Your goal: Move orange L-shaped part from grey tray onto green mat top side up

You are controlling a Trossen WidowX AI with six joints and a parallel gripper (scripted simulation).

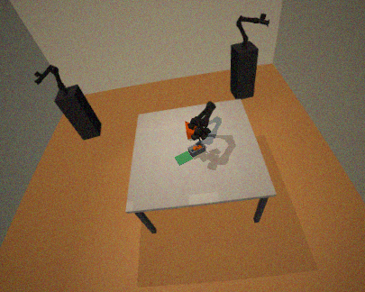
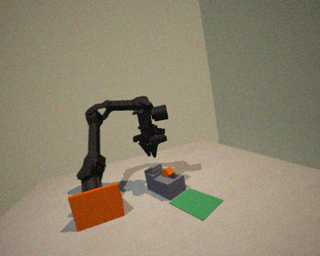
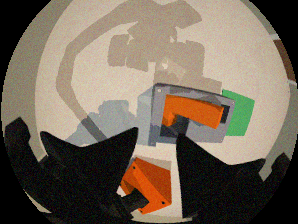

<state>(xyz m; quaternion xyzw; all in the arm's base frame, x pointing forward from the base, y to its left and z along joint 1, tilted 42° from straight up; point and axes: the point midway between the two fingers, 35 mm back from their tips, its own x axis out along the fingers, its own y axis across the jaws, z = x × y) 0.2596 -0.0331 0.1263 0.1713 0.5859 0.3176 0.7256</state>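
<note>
Now: the orange L-shaped part 100 mm below my gripper tip, 40 mm to the right of it and 10 mm ahead of it. The rest, counted from my gripper tip: green mat 210 mm to the right, 150 mm below, 50 mm ahead.
</note>
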